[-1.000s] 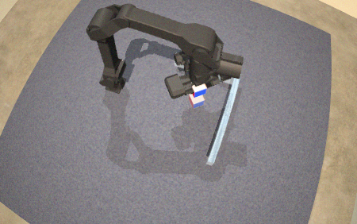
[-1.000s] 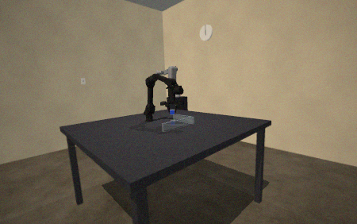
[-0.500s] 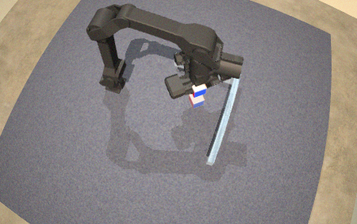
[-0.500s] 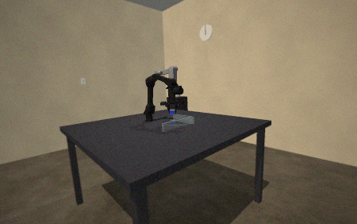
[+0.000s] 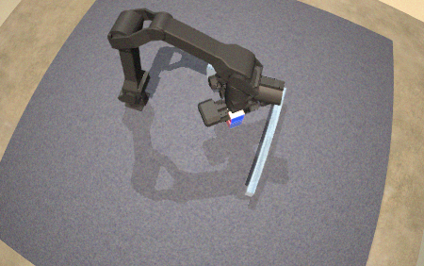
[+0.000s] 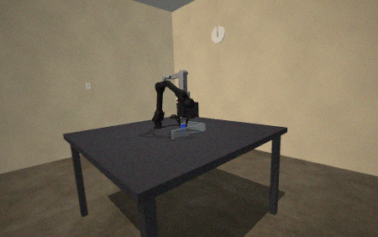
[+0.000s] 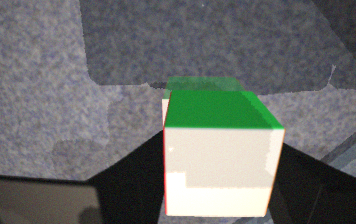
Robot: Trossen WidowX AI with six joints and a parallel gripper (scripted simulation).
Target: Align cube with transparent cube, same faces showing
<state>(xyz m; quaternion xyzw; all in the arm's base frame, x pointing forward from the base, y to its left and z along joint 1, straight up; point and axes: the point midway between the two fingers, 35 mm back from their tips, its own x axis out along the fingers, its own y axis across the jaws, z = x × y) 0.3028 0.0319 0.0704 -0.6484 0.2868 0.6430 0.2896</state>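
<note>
Now: the transparent cube 50 mm below my hand. Also, from my hand: long pale blue bar (110 mm ahead, 30 mm to the right, 30 mm below).
</note>
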